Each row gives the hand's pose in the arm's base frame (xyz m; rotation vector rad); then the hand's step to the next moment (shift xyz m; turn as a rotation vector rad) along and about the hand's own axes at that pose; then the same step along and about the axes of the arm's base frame.
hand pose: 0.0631 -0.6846 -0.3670 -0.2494 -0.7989 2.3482
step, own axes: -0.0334 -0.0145 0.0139 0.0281 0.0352 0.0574
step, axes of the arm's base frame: 0.0284 -0.0188 0.0190 -0.0607 -0.0316 0.0252
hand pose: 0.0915 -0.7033 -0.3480 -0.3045 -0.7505 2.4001
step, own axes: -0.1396 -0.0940 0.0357 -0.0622 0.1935 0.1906
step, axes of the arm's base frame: 0.1422 -0.0384 0.0889 -0.1147 -0.2499 0.0453
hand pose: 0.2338 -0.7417 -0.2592 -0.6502 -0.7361 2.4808
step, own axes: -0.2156 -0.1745 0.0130 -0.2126 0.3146 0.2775
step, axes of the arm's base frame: 0.2123 0.0065 0.1789 -0.0818 -0.4556 0.0833
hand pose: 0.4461 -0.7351 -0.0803 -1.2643 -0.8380 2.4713
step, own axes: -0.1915 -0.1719 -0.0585 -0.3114 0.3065 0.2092
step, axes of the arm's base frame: 0.1535 0.0742 0.2014 0.0315 -0.4677 0.1221
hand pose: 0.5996 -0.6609 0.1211 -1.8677 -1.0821 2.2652
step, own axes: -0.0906 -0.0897 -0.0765 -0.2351 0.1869 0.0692
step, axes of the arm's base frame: 0.0563 0.0677 0.1198 0.0829 -0.2755 0.1105
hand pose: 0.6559 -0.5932 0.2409 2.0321 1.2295 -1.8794
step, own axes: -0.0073 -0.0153 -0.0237 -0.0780 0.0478 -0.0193
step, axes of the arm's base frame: 0.0099 0.0204 0.0183 0.0519 -0.0575 0.0523
